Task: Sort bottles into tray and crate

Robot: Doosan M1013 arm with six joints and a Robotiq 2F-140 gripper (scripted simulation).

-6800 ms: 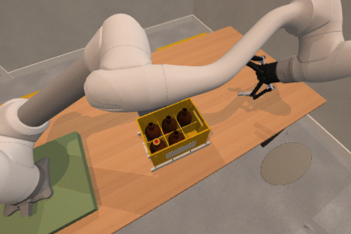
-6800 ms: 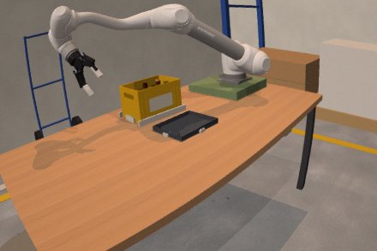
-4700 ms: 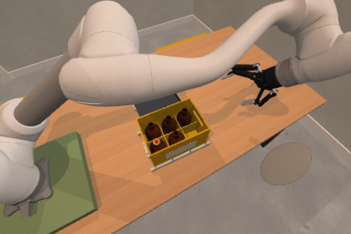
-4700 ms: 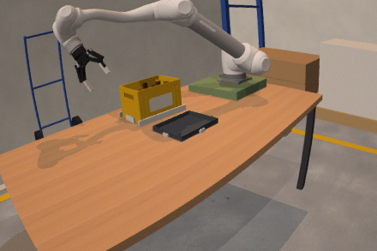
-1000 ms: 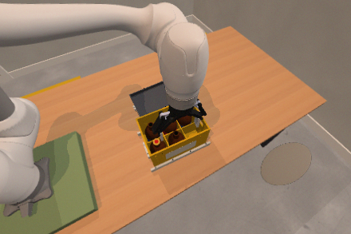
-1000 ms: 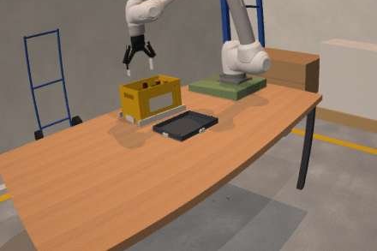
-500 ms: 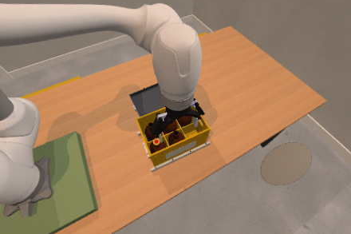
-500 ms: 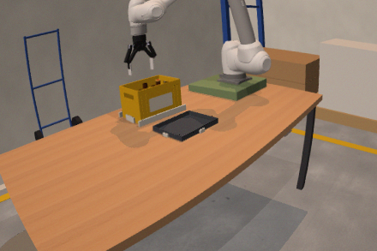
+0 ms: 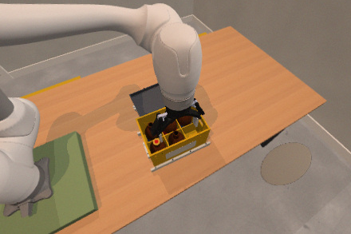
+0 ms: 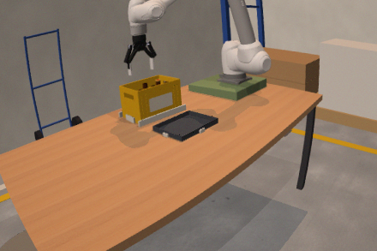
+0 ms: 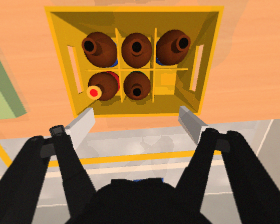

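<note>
Right now my hand is 150 mm above the bottle, 90 mm past it and 30 mm to the right of it. The rest, counted from my hand: crate 150 mm below, 60 mm to the left; then tray 340 mm to the left, 220 mm below, 20 mm ahead.
</note>
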